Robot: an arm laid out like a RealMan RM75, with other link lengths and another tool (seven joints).
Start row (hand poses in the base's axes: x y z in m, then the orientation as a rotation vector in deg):
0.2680, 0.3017, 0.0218, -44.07, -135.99, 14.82
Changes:
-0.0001, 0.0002, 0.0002, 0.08, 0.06, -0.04
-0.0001, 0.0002, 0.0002, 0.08, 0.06, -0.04
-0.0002, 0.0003, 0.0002, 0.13, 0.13, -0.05
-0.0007, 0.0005, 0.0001, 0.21, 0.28, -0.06
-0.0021, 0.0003, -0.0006, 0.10, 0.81, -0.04
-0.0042, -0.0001, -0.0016, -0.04, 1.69, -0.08
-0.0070, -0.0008, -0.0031, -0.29, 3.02, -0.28
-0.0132, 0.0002, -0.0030, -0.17, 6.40, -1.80
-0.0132, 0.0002, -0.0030, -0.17, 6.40, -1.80
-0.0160, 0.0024, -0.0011, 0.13, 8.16, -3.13
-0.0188, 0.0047, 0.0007, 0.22, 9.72, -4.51
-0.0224, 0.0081, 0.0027, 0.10, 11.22, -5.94
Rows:
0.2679, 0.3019, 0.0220, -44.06, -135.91, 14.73
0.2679, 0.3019, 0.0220, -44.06, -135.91, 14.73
0.2678, 0.3020, 0.0220, -44.03, -135.84, 14.69
0.2673, 0.3022, 0.0219, -43.96, -135.69, 14.63
0.2659, 0.3020, 0.0212, -43.83, -135.21, 14.95
0.2638, 0.3016, 0.0202, -43.67, -134.37, 15.38
0.2610, 0.3009, 0.0187, -43.62, -133.04, 16.02
0.2548, 0.3019, 0.0188, -44.27, -129.19, 16.31
0.2548, 0.3019, 0.0188, -44.27, -129.19, 16.31
0.2520, 0.3041, 0.0207, -45.08, -126.94, 15.96
0.2492, 0.3064, 0.0225, -46.09, -124.86, 15.76
0.2456, 0.3098, 0.0245, -47.23, -122.80, 15.78

